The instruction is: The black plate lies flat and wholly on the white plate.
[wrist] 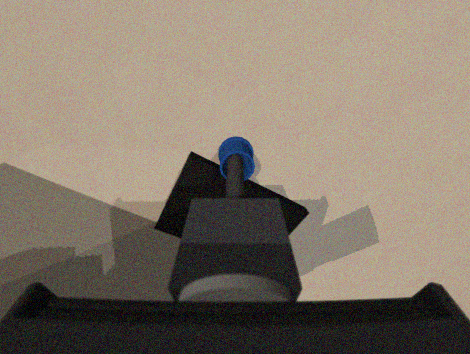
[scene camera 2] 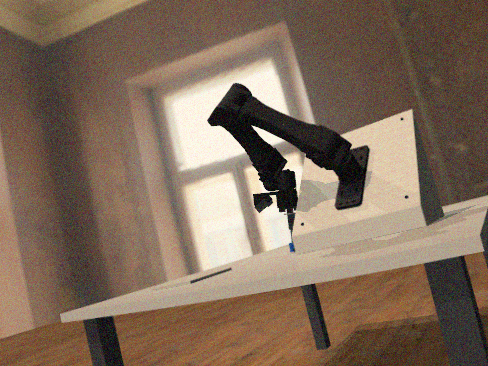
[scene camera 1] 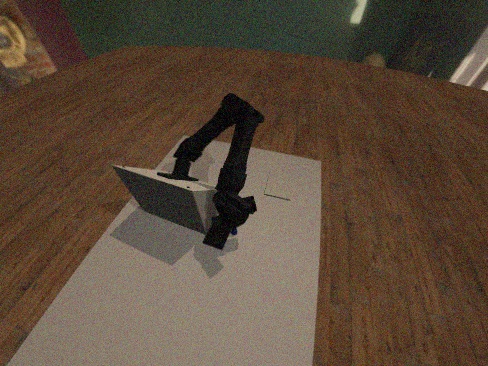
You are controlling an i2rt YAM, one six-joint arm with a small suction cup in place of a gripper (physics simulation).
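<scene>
The black plate is a thin black square lying flat on the white table top, just in front of the arm's mount. My suction cup is blue and sits at the end of a thin stem. It is down at table level and rests on the far edge of the black plate, partly over the bare table. The white plate is a thin pale square lying flat farther back and to the right, apart from the black plate. In scene camera 2 the white plate shows as a dark strip.
A white wedge-shaped mount carries the arm's base and stands right beside the cup. The table top is narrow, with its edges close by and dark legs under it. A wooden floor lies around it.
</scene>
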